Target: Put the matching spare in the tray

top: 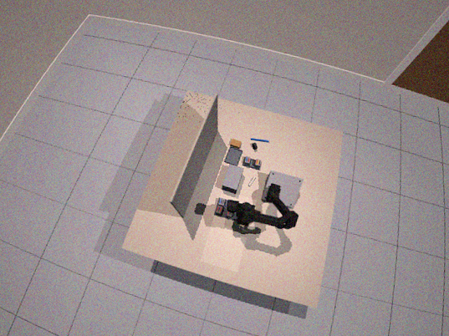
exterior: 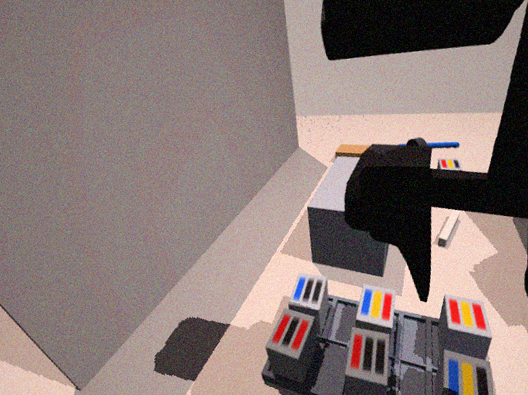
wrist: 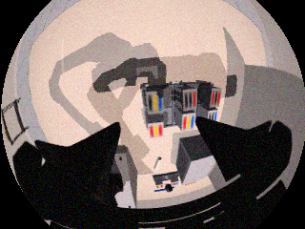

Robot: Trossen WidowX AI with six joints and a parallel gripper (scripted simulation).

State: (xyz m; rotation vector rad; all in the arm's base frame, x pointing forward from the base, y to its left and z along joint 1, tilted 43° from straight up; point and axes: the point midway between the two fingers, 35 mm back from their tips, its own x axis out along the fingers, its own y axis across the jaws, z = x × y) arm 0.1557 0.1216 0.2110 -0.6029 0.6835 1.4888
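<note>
Now: gripper tip 100 mm above the grey spare block. Round my gripper tip: grey wall panel 370 mm ahead, 230 mm to the right, 90 mm above.
</note>
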